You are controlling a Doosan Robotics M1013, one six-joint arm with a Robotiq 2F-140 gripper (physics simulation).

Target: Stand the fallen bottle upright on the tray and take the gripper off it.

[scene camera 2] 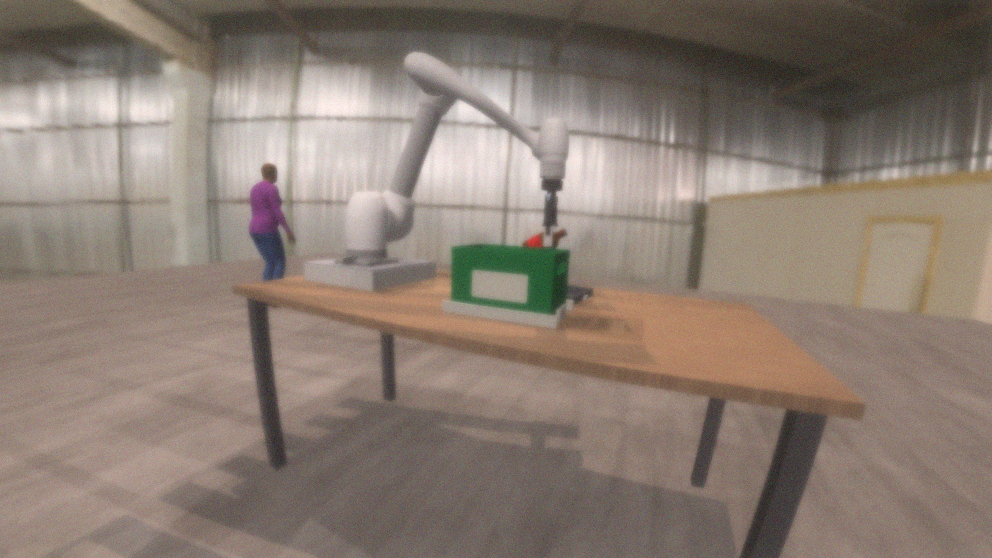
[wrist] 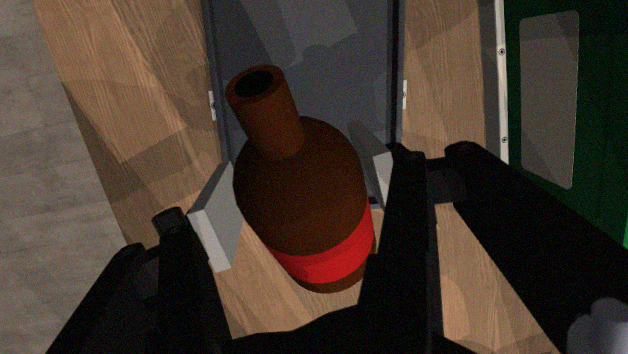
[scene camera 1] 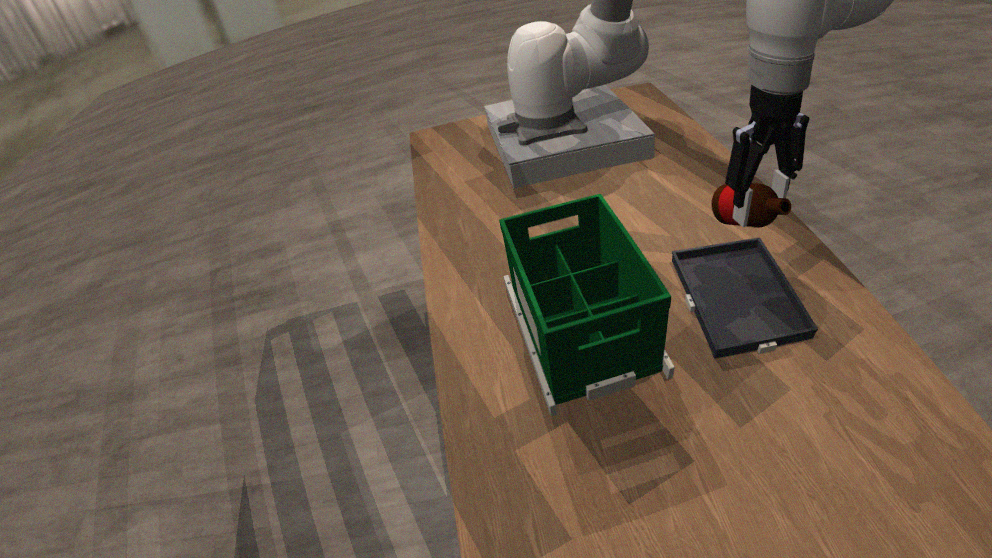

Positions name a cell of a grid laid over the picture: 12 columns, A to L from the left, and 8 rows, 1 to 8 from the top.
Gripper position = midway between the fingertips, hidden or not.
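Observation:
Scene camera 1: my gripper (scene camera 1: J4), brown bottle (scene camera 1: J3). Scene camera 2: my gripper (scene camera 2: G4). Wrist view: my gripper (wrist: F4), brown bottle (wrist: F5).

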